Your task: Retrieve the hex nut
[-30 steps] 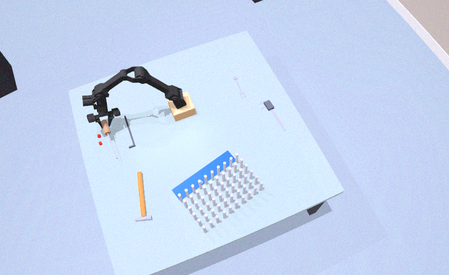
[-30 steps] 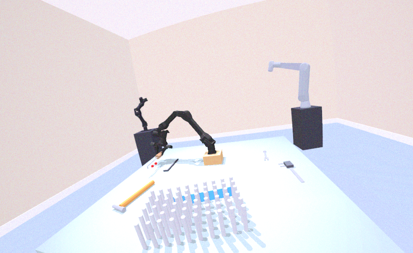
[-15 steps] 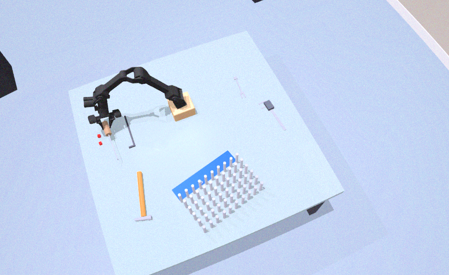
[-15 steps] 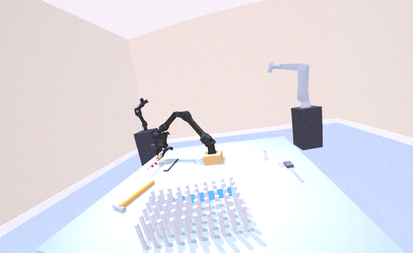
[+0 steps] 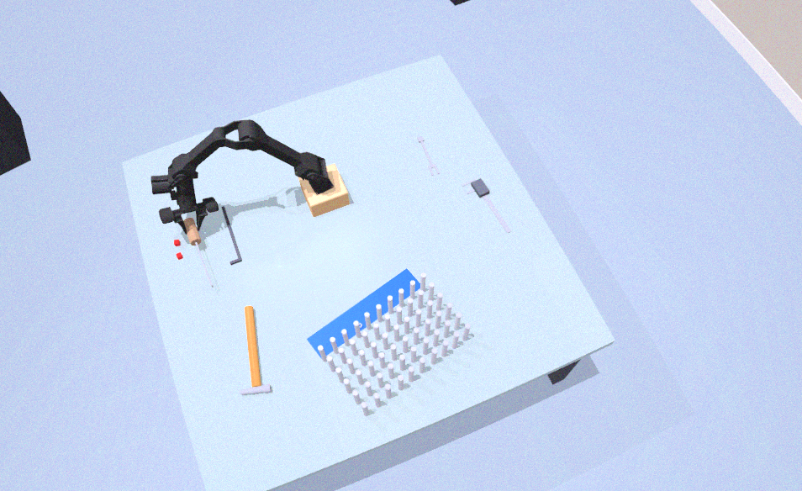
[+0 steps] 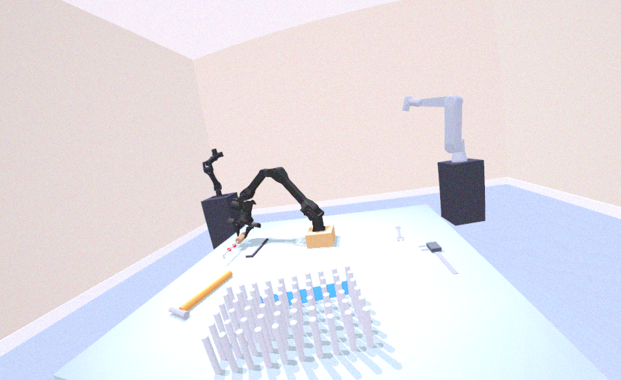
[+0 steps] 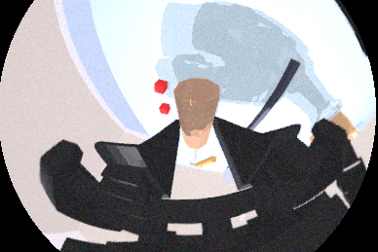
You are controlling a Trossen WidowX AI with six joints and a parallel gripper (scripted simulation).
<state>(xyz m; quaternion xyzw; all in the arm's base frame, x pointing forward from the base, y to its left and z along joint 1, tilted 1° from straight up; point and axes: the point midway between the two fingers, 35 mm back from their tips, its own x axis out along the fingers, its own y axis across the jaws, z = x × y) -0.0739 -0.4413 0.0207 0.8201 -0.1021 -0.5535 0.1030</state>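
My gripper tip is 10 cm short of the thin hook tool, 1 cm to the left of it and 1 cm above it. The rest, counted from my gripper tip: small wrench (84 cm to the left, 9 cm ahead, 5 cm below); blue taped strip (51 cm ahead, 37 cm to the left, 6 cm below).
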